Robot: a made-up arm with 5 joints.
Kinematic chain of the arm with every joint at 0, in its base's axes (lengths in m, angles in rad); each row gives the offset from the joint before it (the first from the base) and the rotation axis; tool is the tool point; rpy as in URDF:
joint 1: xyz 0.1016 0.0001 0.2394 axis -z
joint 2: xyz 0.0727 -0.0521 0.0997 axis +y
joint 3: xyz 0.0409 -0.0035 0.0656 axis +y
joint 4: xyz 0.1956 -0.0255 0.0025 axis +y
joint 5: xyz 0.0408 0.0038 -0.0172 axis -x
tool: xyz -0.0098 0.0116 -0.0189 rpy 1.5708 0 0
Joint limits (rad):
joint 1: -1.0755..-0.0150
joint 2: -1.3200..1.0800
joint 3: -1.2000..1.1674
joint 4: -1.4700..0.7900
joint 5: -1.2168..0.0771
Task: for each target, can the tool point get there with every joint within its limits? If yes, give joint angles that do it. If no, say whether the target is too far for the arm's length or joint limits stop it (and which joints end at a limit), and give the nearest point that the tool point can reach.
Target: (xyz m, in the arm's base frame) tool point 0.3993 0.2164 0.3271
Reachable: yes | joints -0.7793 0.4387 -0.2020 -0.5262 -0.8832
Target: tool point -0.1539 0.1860 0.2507
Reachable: no: joint limits stop it (at a limit: joint 1, joint 2, joint 3) | nearest point 0.0901 -0.0591 0.1903 | short by 0.351 m
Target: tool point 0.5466 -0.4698 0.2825
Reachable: no: too far | nearest point 0.4924 -0.0612 0.2911 | short by 0.412 m
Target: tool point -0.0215 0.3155 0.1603
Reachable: no: joint limits stop it (at a limit: joint 1) | nearest point 0.2542 0.1666 0.1603 | short by 0.313 m
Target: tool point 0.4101 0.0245 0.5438
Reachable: yes | joints -0.2601 0.2220 -0.8562 -0.9734 -0.7842
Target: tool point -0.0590 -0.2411 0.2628
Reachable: no: joint limits stop it (at a limit: joint 1, joint 2, joint 3, joint 5) | nearest point 0.0876 -0.0673 0.1989 | short by 0.236 m
